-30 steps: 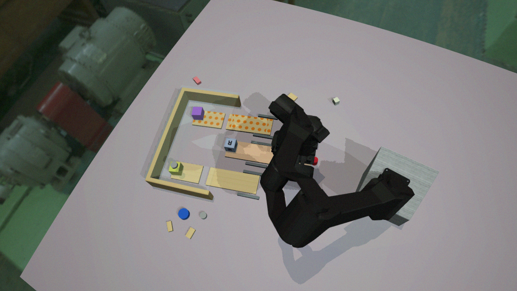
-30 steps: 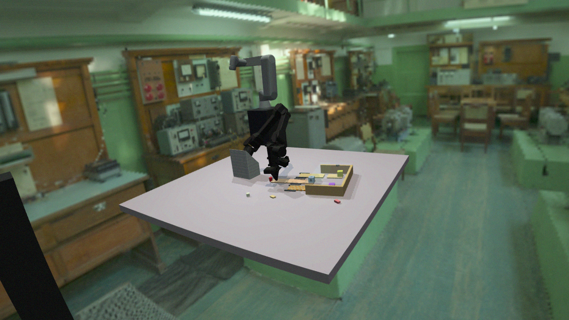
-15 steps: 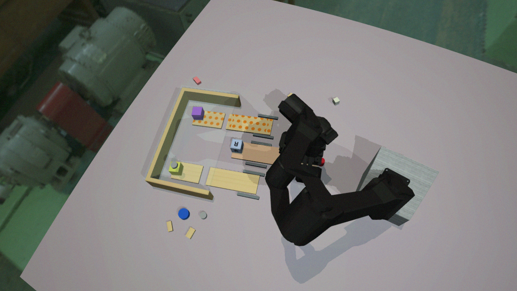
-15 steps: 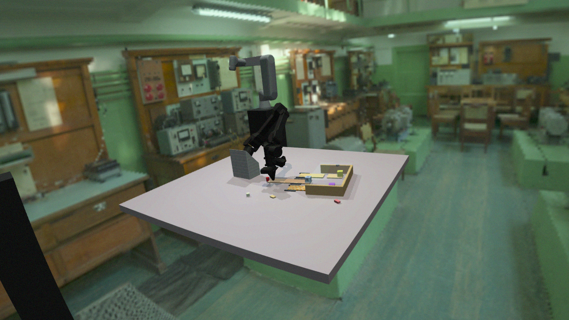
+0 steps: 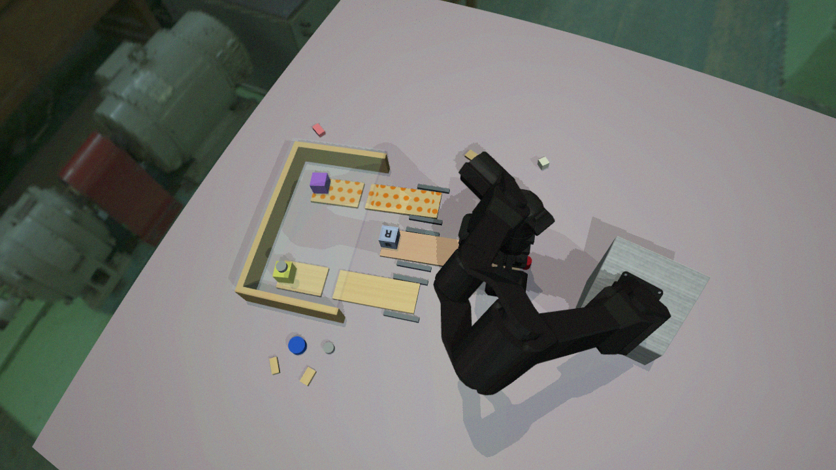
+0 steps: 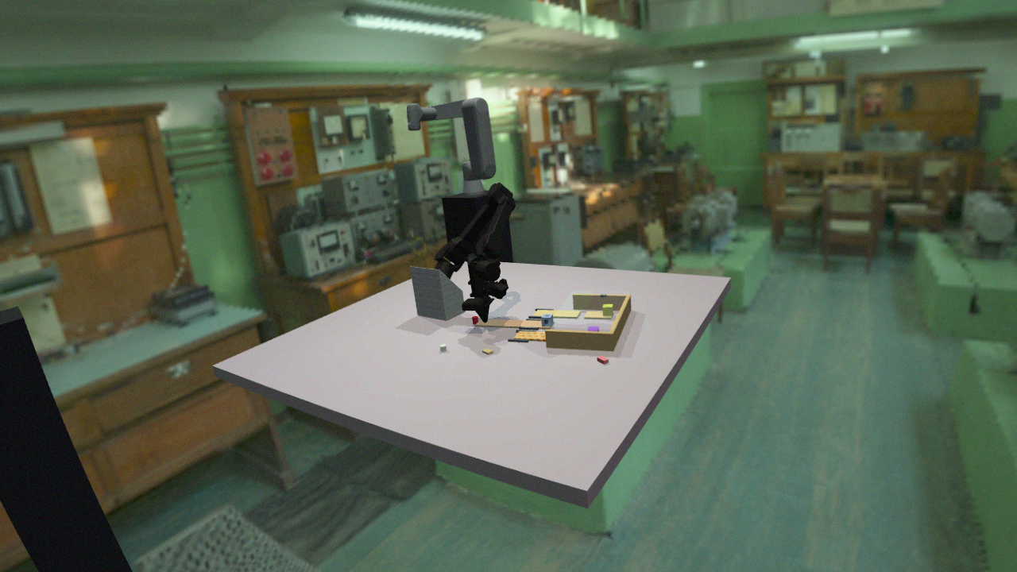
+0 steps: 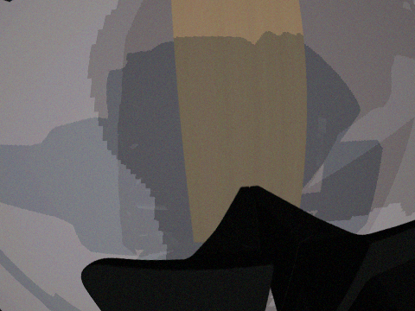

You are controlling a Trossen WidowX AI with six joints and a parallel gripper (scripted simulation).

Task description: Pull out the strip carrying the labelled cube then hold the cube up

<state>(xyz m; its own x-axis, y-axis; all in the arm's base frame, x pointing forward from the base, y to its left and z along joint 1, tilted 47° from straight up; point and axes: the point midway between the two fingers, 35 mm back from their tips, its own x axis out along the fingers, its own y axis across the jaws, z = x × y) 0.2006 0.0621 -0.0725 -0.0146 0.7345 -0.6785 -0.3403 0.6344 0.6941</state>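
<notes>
Right now my gripper tip is 3 cm past the red knob, 1 cm to the left of it and 1 cm below it. The rest, counted from my gripper tip: blue disc 31 cm to the left, 23 cm ahead; then one-piece strip 9 cm ahead, 3 cm to the left; then white cube 22 cm to the right, 3 cm ahead.
</notes>
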